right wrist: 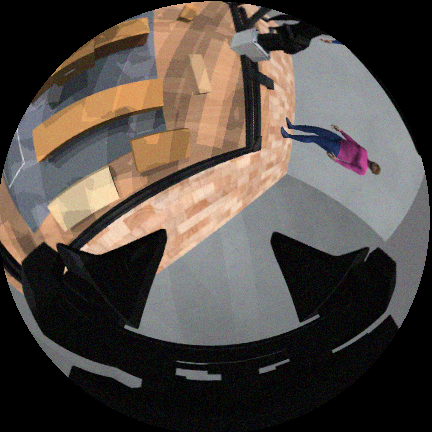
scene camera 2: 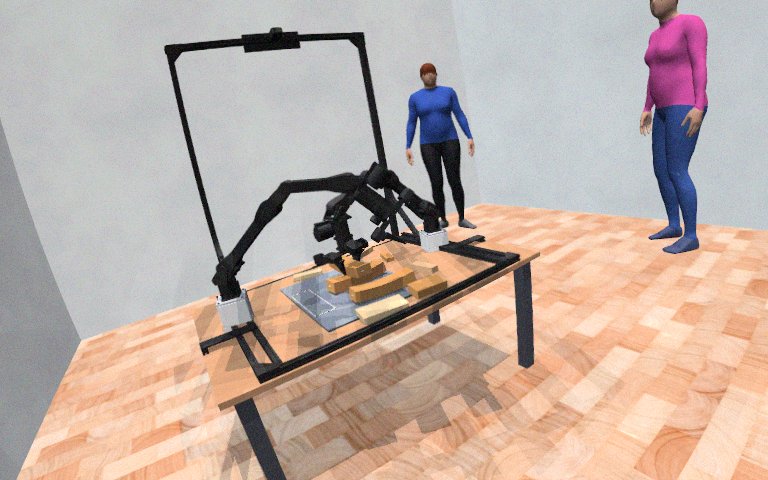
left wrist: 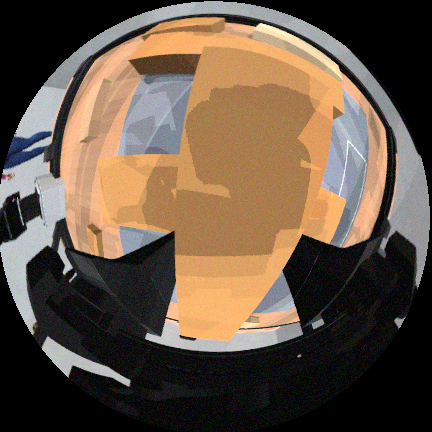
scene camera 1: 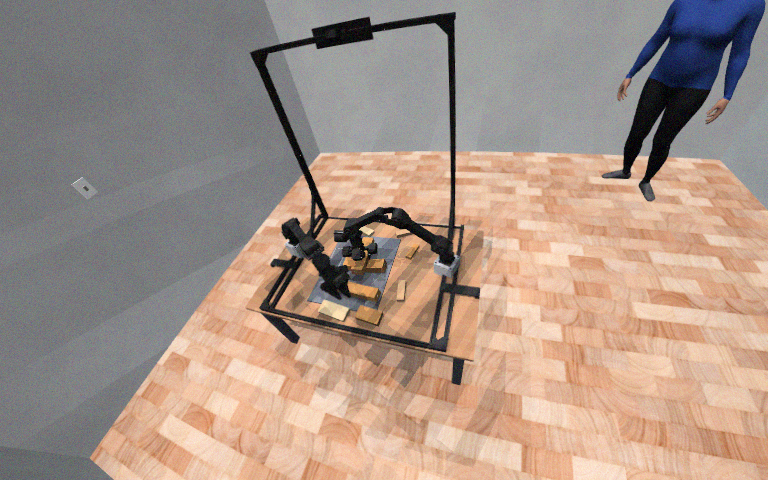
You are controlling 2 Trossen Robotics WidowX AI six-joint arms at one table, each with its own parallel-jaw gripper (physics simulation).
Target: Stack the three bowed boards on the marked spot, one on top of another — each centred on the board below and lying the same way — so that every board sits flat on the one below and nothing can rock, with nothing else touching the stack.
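Frame: origin at the left arm's base, x ahead, y left, z up, level; centimetres.
Seen in the pictures: left gripper, fingertip midpoint: (left wrist: 228,231) (scene camera 1: 363,259); right gripper, fingertip midpoint: (right wrist: 220,236) (scene camera 2: 414,231) (scene camera 1: 345,298); left arm's base, origin of the base link: (scene camera 2: 432,230) (scene camera 1: 446,259); right arm's base, origin of the base link: (scene camera 2: 231,296) (scene camera 1: 295,241).
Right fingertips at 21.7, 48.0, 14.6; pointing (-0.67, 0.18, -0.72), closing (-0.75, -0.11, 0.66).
Offsets run from my right fingertips to a thing's top centre, as dx, dy, dz. "*": to the spot under its first point. Level surfaces: height alone.
My left gripper (scene camera 1: 357,257) (scene camera 2: 350,264) (left wrist: 228,231) is shut on an orange bowed board {+19.7, -30.7, -13.1} (left wrist: 245,150), held crosswise over the middle bowed board {+17.4, -27.8, -16.8} (scene camera 1: 376,266) (left wrist: 125,190). Whether the two touch is unclear. The third bowed board {+10.4, -13.1, -17.3} (scene camera 1: 363,292) (scene camera 2: 382,286) (right wrist: 100,105) lies on the mat toward the front. The marked spot, a white outline {* +31.8, -8.1, -22.1} (left wrist: 357,151) (right wrist: 24,163), shows near the mat's left end in scene camera 2; no board lies inside the visible part. My right gripper (scene camera 1: 338,295) (right wrist: 220,236) is open and empty, raised and tilted away from the boards.
A cream block {+14.5, +2.0, -19.8} (scene camera 1: 333,310) (scene camera 2: 382,309) (right wrist: 86,200) and an orange block {-2.9, -5.2, -19.0} (scene camera 1: 369,315) (scene camera 2: 427,286) (right wrist: 161,149) lie along the front edge of the grey mat {dz -22.1} (scene camera 2: 339,323). Small blocks {-8.4, -24.8, -20.4} (scene camera 1: 400,290) {+0.7, -49.7, -21.0} (scene camera 1: 412,251) lie at its side. Black frame bars edge the table.
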